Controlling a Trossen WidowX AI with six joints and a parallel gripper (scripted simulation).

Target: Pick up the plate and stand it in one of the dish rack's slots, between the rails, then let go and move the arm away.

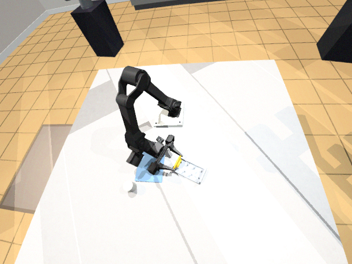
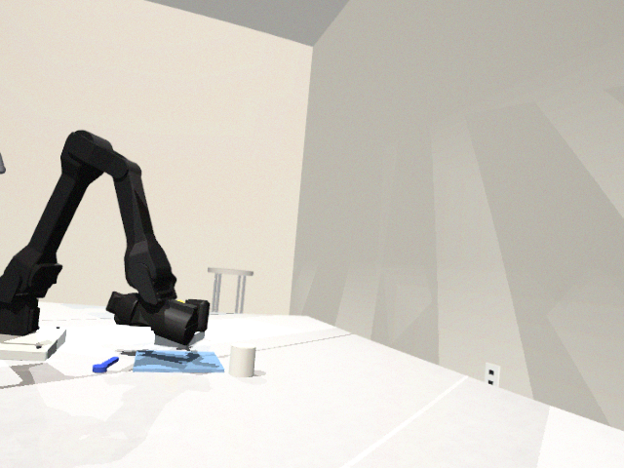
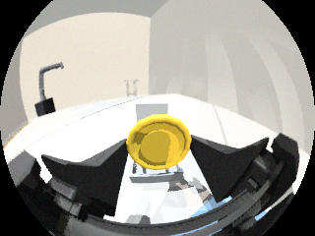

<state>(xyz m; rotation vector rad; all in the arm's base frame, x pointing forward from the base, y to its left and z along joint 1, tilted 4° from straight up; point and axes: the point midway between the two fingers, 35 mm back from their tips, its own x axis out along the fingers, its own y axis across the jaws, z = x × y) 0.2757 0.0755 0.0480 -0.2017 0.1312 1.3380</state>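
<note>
My gripper tip is 50 mm to the right of the grey dish rack, 40 mm above it and 10 mm short of it. The rest, counted from my gripper tip: light blue mat 140 mm to the right, 60 mm below, 30 mm ahead; then blue spoon 210 mm to the right, 80 mm behind, 60 mm below; then yellow plate 10 mm to the right.
</note>
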